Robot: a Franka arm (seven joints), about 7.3 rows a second.
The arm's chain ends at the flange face. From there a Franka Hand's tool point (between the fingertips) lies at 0.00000 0.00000 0.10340 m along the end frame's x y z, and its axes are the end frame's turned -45 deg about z.
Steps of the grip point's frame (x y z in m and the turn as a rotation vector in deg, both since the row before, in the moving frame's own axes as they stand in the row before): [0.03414, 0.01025, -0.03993, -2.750, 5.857, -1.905]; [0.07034, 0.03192, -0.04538, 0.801, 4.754, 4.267]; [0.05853, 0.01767, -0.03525, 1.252, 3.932, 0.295]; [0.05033, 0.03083, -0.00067, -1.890, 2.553, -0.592]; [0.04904, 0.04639, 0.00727, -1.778, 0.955, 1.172]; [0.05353, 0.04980, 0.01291, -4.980, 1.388, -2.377]
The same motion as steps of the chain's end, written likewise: [0.02050, -0.01275, -0.03927, 2.197, 6.086, -1.905]; [0.06701, -0.02028, -0.04501, 3.928, 2.795, 4.267]; [0.05045, -0.02229, -0.03498, 3.666, 1.895, 0.295]; [0.05173, -0.01291, -0.00051, 0.469, 3.142, -0.592]; [0.06400, -0.00296, 0.00733, -0.582, 1.933, 1.172]; [0.06486, -0.00705, 0.01333, -2.540, 4.503, -2.377]
